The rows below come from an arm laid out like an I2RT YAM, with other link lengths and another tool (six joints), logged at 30 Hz.
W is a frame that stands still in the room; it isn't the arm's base.
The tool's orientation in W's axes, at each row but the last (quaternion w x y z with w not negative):
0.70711 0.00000 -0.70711 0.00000
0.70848 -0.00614 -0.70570 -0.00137
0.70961 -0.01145 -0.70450 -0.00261
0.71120 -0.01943 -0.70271 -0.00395
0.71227 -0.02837 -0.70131 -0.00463
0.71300 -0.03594 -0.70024 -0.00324
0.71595 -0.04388 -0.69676 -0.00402
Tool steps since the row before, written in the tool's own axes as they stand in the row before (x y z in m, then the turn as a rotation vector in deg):
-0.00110 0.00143 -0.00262 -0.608 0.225 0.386
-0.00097 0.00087 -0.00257 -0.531 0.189 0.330
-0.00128 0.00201 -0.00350 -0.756 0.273 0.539
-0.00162 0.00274 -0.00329 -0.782 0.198 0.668
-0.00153 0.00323 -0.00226 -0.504 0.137 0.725
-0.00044 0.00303 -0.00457 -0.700 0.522 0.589
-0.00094 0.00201 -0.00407 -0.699 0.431 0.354
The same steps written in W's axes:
0.00262 0.00143 -0.00110 -0.386 0.225 -0.608
0.00258 0.00084 -0.00099 -0.330 0.189 -0.531
0.00353 0.00192 -0.00133 -0.539 0.274 -0.756
0.00336 0.00259 -0.00172 -0.671 0.203 -0.778
0.00238 0.00307 -0.00167 -0.726 0.154 -0.498
0.00472 0.00275 -0.00066 -0.573 0.522 -0.714
0.00417 0.00167 -0.00116 -0.345 0.415 -0.713

